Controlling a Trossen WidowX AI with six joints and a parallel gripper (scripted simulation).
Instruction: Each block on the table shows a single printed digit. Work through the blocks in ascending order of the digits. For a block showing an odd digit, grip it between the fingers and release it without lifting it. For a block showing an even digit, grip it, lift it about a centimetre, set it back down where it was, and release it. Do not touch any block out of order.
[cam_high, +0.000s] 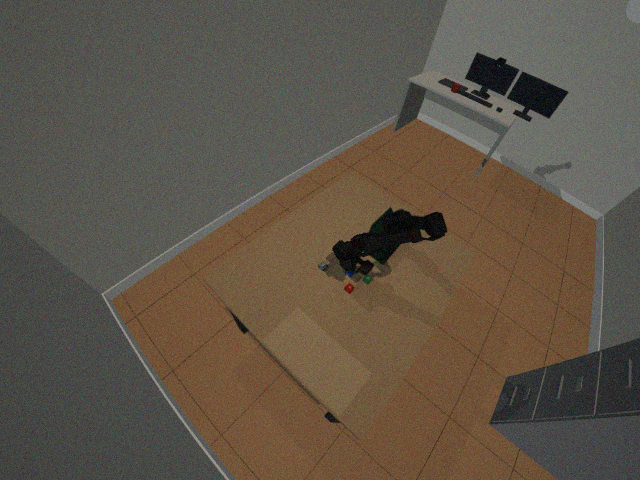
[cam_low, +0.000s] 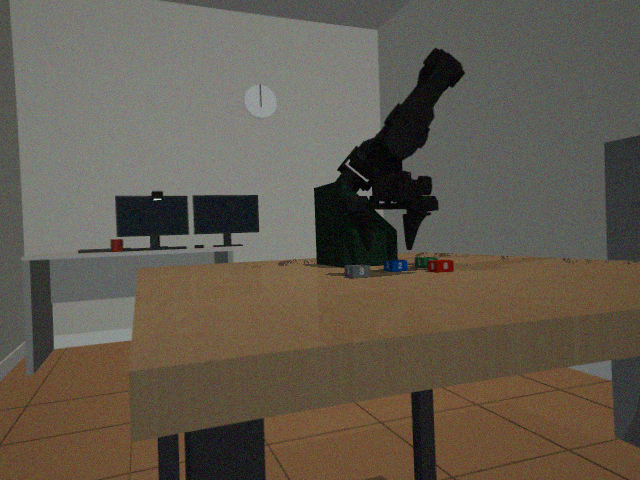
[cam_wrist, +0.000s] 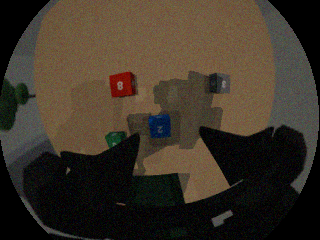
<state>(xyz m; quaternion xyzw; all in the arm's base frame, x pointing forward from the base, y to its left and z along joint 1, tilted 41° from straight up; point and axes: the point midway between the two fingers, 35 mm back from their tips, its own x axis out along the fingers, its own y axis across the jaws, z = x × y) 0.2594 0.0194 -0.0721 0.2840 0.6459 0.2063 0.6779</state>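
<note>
My gripper tip is now 1 cm to the right of the blue block and 3 cm above it. Also, from my gripper tip: red block 7 cm ahead, 6 cm to the left, 3 cm below; grey block 6 cm ahead, 10 cm to the right, 3 cm below; green block 2 cm behind, 10 cm to the left, 3 cm below.
</note>
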